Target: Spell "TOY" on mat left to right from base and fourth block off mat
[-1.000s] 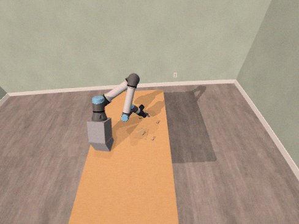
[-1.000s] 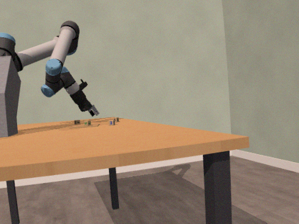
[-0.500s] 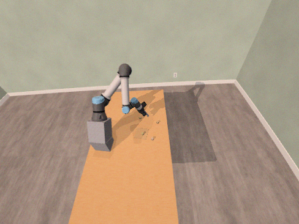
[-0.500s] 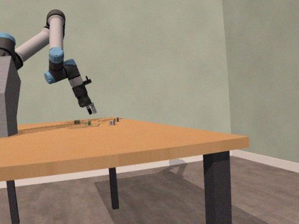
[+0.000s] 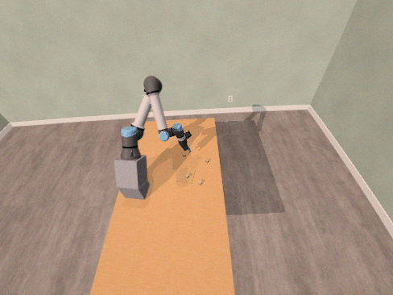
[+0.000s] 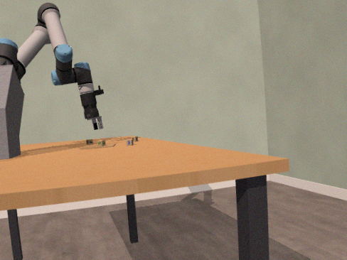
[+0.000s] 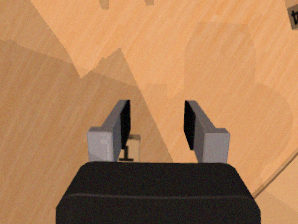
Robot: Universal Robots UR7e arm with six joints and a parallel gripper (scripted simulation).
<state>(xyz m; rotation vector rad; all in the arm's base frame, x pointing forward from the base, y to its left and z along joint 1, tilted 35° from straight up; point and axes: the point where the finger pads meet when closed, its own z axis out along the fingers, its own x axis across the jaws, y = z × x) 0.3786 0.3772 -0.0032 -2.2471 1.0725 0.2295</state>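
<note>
The T block is 8 cm below my hand, 5 cm behind it and 1 cm to the right of it. Also, from my hand: O block 25 cm to the right, 7 cm below, 3 cm ahead; Y block 30 cm to the right, 15 cm ahead, 8 cm below; tan mat 23 cm to the right, 9 cm below, 1 cm ahead.
</note>
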